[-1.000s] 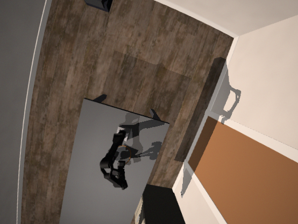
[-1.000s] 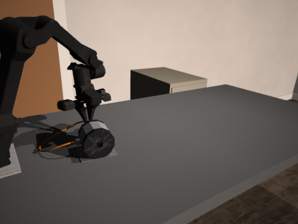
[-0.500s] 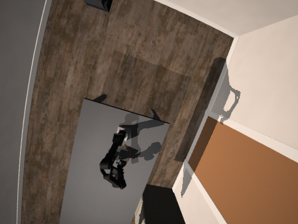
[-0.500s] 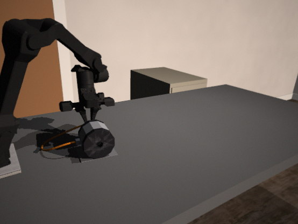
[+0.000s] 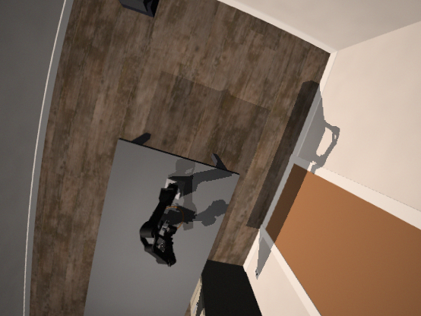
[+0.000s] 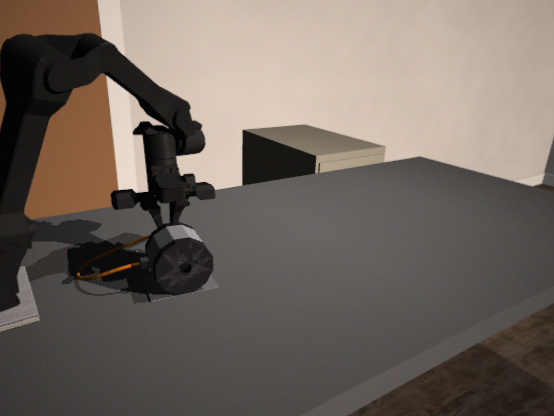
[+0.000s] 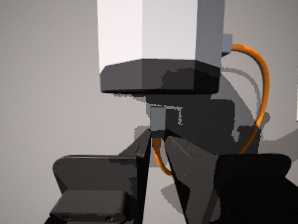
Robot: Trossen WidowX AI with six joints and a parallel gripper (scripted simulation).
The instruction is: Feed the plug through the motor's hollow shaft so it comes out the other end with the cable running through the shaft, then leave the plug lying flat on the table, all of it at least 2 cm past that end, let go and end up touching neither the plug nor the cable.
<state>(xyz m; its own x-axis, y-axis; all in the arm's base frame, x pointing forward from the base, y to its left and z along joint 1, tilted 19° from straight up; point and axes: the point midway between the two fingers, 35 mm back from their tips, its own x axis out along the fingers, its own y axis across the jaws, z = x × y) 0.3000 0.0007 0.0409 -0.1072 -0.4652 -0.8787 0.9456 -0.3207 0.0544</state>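
Now: hand 40 mm above the grey plug, 20 mm to the left of it and 10 mm past it. Also, from my hand: thin grey plate (90 mm to the right, 90 mm below, 30 mm behind).
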